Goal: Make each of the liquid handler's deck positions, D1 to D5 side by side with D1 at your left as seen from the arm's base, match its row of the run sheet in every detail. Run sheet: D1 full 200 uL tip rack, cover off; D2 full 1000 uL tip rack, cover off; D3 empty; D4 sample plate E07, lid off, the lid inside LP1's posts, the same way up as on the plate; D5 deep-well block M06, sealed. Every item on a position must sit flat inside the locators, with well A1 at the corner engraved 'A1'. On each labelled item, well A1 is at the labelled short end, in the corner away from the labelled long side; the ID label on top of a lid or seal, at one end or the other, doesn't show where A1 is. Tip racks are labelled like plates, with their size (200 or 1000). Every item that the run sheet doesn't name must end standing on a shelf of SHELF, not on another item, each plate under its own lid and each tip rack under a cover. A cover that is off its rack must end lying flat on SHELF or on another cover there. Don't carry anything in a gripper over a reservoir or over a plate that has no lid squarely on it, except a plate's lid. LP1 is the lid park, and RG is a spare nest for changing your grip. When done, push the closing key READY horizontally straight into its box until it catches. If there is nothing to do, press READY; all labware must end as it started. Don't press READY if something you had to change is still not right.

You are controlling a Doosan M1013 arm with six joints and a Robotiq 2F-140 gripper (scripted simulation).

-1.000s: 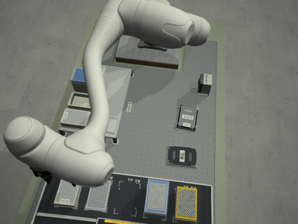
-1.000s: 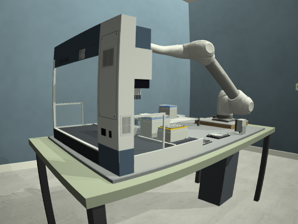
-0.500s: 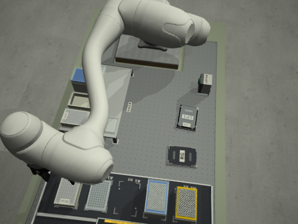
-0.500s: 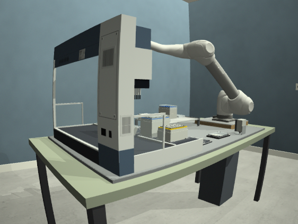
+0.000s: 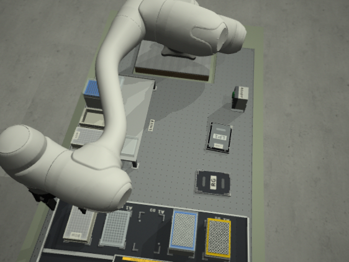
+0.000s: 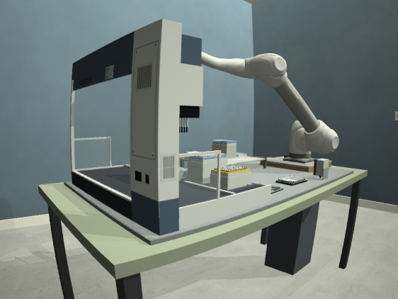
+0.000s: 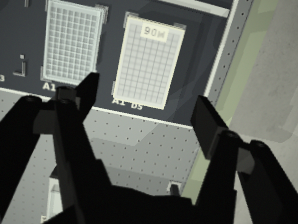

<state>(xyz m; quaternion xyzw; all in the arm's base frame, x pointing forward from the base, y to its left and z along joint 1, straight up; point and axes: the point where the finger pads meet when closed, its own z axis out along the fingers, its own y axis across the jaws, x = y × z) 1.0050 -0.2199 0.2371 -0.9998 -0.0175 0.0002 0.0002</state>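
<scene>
The blue-rimmed tip rack lies 37 cm to the left of my hand, 14 cm below it and 2 cm behind it. The rest, counted from my hand: beige trough: 45 cm behind, 20 cm below, 7 cm to the right; then clear sample plate: 20 cm below, 12 cm to the left; then deep-well block M06: 19 cm below.
</scene>
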